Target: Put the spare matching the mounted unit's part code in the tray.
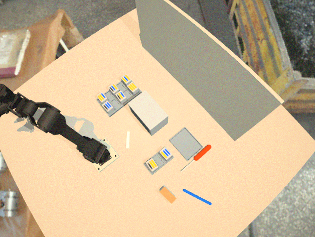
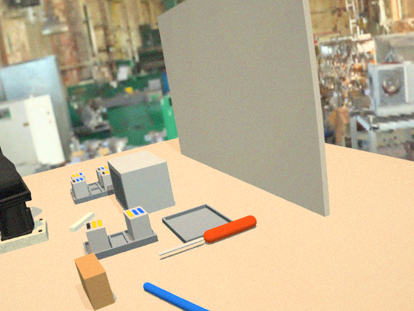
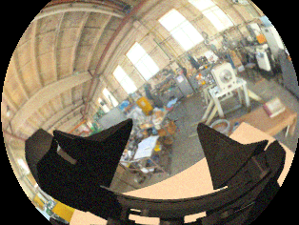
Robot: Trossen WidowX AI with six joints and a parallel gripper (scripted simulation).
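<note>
The grey spare is 650 mm ahead of my gripper tip, 140 mm to the right of it and 230 mm below it. The rest, counted from my gripper tip: rack 540 mm ahead, 540 mm to the right, 260 mm below; mounted unit 630 mm ahead, 340 mm to the right, 220 mm below; tray 690 mm ahead, 560 mm to the right, 260 mm below.
</note>
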